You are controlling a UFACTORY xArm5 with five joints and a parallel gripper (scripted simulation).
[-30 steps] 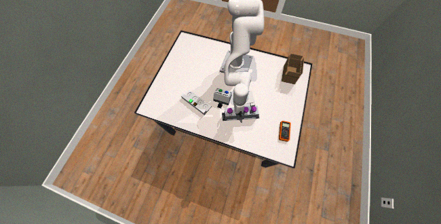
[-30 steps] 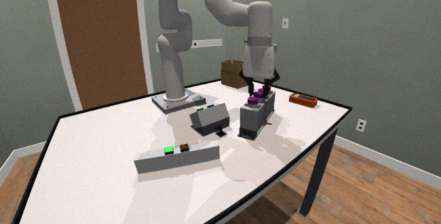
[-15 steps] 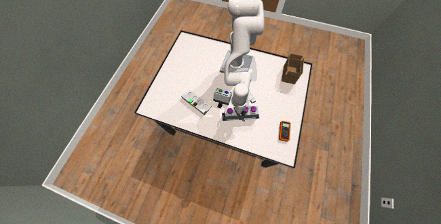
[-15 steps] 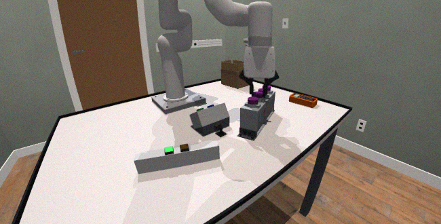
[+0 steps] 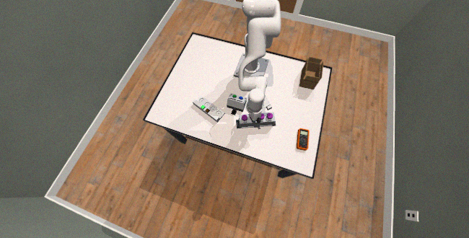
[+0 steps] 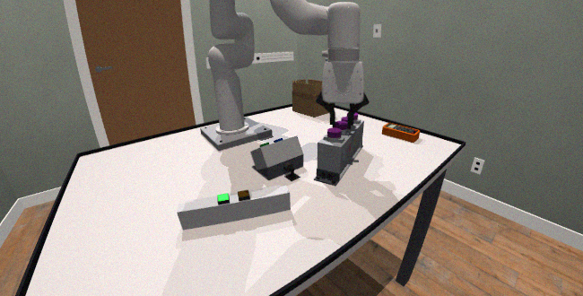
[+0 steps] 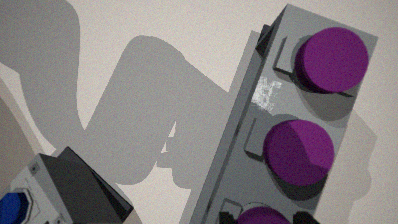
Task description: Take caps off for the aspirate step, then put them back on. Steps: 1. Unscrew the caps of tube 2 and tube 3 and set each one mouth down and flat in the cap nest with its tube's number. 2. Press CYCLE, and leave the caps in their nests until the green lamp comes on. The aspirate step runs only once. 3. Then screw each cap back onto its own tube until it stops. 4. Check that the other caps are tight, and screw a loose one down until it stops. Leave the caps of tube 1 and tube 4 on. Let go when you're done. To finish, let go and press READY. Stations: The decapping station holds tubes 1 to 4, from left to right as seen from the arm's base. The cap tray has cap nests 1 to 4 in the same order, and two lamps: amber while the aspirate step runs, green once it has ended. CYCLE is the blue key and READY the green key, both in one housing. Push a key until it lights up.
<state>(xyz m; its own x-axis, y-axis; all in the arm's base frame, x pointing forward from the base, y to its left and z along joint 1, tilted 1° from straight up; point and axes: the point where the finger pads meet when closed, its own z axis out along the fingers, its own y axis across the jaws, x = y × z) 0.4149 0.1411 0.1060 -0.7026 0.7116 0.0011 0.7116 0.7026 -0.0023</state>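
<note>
Now: the purple cap 50 mm to the left of my hand, 20 mm below it and 20 mm behind it. From my hand the other things lie so: key housing: 140 mm to the right, 100 mm behind, 80 mm below; then blue key: 120 mm to the right, 120 mm behind, 60 mm below; then grey decapping station: 130 mm below, 20 mm to the left, 10 mm behind.
</note>
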